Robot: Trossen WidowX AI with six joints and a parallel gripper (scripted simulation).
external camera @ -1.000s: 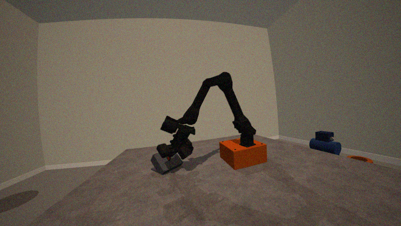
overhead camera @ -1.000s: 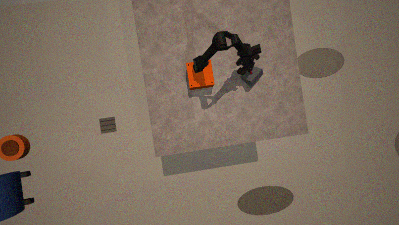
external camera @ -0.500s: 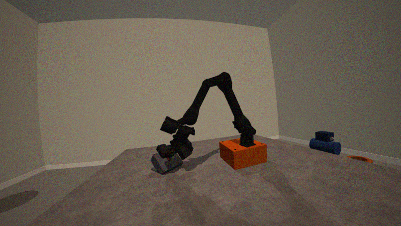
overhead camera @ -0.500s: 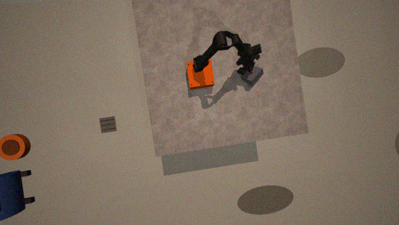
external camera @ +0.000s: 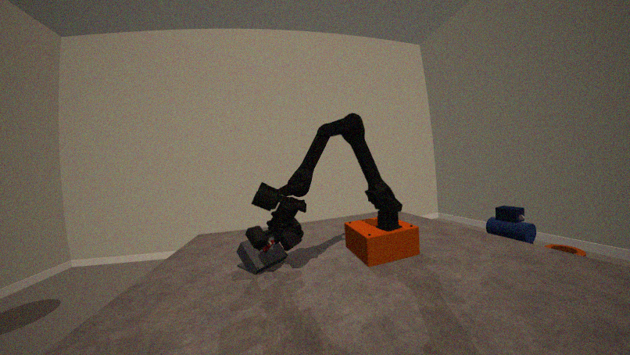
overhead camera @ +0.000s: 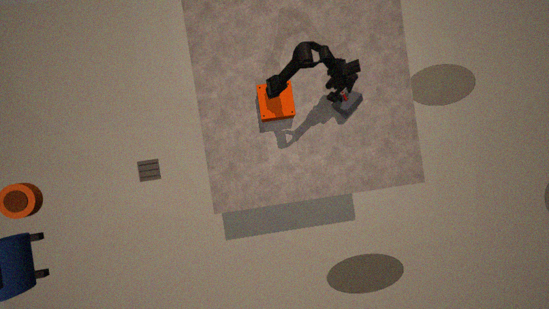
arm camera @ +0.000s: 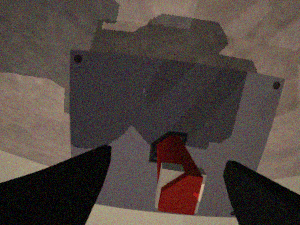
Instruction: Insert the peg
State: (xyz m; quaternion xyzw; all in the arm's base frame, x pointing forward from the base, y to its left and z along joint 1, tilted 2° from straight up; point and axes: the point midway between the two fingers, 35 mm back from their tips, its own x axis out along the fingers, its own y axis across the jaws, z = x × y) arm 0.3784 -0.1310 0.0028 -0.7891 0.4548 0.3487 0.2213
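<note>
The red peg lies 1 cm to the left of my gripper tip, 1 cm behind it and 1 cm above it. The rest, counted from my gripper tip: sloped panel: 3 cm to the right, 3 cm below, 2 cm ahead.
</note>
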